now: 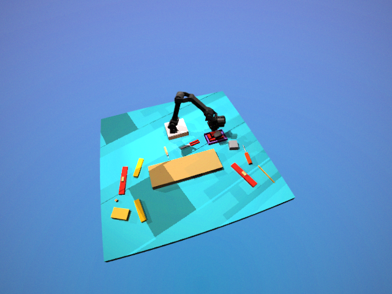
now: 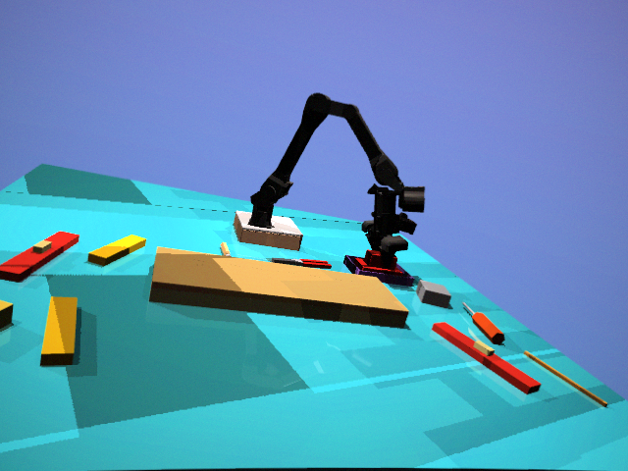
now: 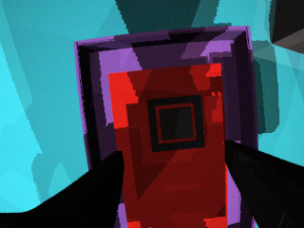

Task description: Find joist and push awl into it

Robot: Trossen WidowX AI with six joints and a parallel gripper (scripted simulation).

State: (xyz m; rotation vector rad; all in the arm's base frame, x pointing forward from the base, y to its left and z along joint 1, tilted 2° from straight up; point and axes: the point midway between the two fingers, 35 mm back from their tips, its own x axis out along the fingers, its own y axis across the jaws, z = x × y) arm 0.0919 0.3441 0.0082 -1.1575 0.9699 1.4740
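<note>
The stud finder is 20 mm above my gripper tip and 10 mm to the left of it. Round my gripper tip: grey block 120 mm to the left, 120 mm ahead, 20 mm below; awl 420 mm to the right, 120 mm ahead, 30 mm below; purple tray 20 mm below, 10 mm to the right.
</note>
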